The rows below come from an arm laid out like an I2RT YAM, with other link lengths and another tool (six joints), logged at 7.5 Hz.
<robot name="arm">
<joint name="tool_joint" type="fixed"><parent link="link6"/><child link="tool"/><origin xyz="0.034 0.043 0.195" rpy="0 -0.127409 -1.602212"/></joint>
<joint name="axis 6" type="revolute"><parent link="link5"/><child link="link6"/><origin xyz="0.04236 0 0.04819" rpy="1.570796 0 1.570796"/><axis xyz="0 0 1"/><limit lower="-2.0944" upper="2.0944"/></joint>
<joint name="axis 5" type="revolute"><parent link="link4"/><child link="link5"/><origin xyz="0.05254 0.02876 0.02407" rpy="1.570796 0 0"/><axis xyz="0 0 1"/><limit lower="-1.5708" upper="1.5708"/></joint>
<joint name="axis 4" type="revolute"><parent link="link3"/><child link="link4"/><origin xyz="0.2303 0.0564 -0.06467" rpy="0 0 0"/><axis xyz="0 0 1"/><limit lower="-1.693" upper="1.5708"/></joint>
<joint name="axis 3" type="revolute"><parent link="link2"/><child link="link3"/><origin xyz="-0.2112 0 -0.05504" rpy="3.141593 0 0"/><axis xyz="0 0 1"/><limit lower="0" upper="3.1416"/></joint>
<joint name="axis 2" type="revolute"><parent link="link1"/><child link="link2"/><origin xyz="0.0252 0.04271 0.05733" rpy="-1.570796 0 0"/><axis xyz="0 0 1"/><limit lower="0" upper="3.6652"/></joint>
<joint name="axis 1" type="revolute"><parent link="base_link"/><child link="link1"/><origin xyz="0 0 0.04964" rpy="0 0 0"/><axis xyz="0 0 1"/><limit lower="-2.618" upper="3.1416"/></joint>
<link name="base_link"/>
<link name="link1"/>
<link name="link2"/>
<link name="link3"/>
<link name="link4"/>
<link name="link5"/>
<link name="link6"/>
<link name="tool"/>
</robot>
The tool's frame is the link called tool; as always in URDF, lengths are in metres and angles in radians.
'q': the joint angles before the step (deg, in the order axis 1, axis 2, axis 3, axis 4, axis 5, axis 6). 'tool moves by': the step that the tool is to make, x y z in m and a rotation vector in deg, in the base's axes. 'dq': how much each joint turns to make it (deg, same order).
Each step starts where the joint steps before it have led.
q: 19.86, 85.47, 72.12, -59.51, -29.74, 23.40
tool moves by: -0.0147, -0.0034, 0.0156, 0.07, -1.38, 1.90
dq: 0.74, -4.36, -0.02, -3.73, 0.04, -1.42
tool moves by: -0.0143, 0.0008, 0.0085, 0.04, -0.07, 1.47
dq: 1.43, -2.47, -0.03, -2.39, -0.02, -0.04
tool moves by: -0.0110, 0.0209, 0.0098, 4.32, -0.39, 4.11
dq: 2.10, -0.53, 0.00, 1.10, -4.26, -0.81
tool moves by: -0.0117, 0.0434, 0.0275, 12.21, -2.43, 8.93
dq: 1.53, -0.01, 0.01, 4.70, -12.08, -4.10
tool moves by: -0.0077, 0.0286, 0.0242, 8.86, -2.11, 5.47
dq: 1.31, 0.00, 0.00, 5.16, -8.12, -0.88
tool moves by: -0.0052, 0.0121, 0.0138, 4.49, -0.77, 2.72
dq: 0.46, 0.03, 0.02, 2.61, -4.28, -0.16
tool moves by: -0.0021, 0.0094, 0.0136, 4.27, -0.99, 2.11
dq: -0.01, -0.04, -0.04, 2.96, -3.95, 0.12
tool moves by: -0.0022, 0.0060, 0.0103, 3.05, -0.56, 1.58
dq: -0.01, 0.01, 0.00, 2.22, -2.92, 0.34
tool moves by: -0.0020, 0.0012, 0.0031, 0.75, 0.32, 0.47
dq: 0.00, 0.01, 0.02, 0.32, -0.93, 0.29
